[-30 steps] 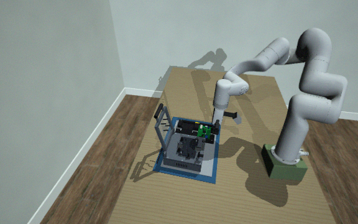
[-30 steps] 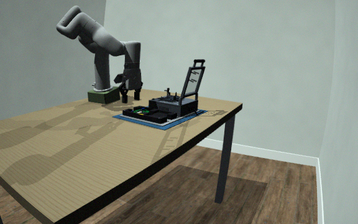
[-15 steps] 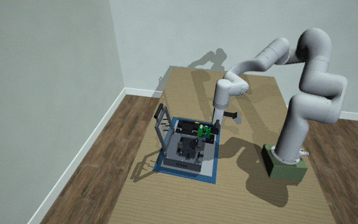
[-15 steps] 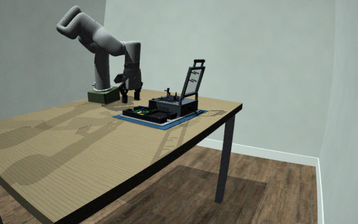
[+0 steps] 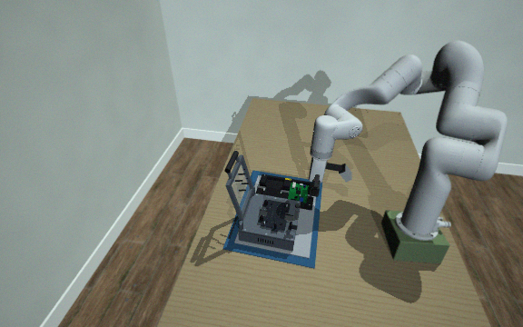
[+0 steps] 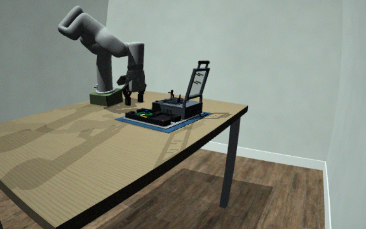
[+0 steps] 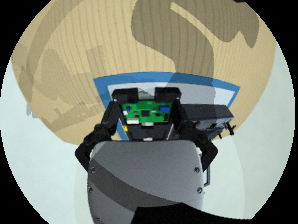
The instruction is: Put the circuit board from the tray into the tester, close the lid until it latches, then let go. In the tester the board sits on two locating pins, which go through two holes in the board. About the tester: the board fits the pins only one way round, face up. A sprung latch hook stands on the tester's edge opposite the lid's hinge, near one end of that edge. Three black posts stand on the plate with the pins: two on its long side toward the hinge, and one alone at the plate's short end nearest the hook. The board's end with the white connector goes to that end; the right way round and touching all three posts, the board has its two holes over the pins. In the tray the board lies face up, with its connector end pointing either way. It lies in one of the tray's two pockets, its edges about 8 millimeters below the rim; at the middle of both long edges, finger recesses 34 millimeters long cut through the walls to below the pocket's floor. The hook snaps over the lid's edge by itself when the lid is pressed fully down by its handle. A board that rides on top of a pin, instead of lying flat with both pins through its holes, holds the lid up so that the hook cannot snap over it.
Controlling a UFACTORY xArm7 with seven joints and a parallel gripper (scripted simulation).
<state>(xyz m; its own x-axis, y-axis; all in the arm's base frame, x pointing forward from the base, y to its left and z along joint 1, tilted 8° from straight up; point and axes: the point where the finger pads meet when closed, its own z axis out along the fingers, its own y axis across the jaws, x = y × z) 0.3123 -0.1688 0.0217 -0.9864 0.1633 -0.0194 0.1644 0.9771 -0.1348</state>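
The green circuit board lies 60 mm ahead of my hand, 50 mm below it and 10 mm to the right of it. Round my hand: lid (270 mm ahead, 130 mm to the left, 110 mm above); tester plate (160 mm to the left, 150 mm ahead).
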